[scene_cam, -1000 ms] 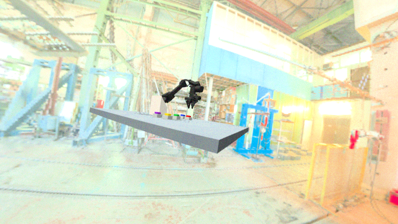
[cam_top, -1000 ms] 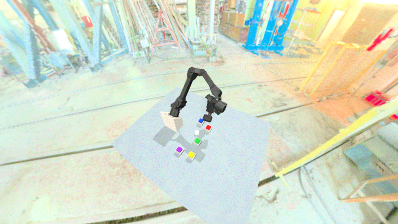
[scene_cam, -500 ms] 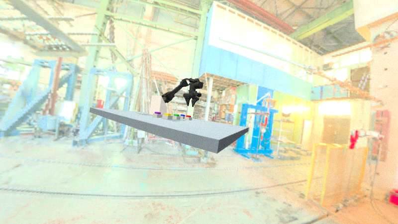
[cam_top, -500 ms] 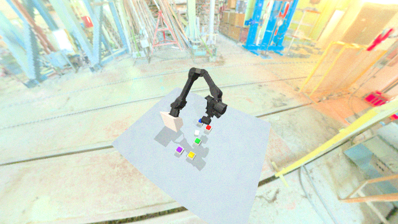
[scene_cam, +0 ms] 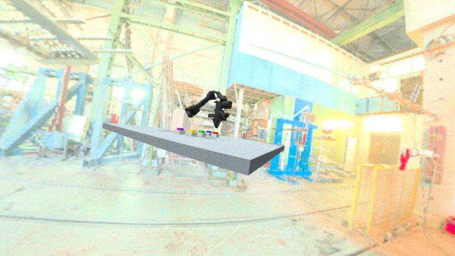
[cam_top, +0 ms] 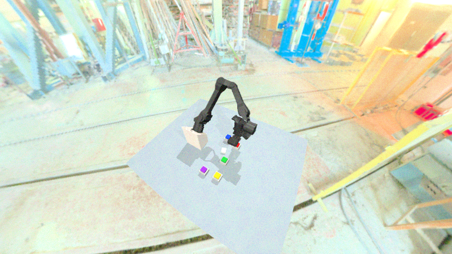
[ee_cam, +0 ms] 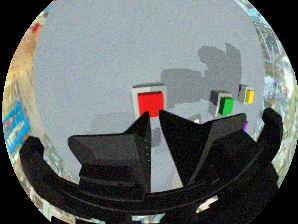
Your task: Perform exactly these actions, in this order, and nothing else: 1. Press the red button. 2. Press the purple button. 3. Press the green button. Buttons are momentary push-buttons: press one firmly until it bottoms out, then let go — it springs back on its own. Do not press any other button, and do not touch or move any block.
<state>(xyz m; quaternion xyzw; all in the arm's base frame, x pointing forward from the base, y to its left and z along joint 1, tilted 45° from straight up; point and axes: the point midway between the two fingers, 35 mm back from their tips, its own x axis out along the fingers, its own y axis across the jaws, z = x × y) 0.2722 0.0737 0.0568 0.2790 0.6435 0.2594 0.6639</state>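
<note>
Right now the red button is 4 cm below my gripper tip. The rest, counted from my gripper tip: green button: 2 cm behind, 15 cm to the right, 4 cm below; then blue button: 9 cm behind, 3 cm to the left, 4 cm below; then yellow button: 27 cm to the right, 4 cm below.
</note>
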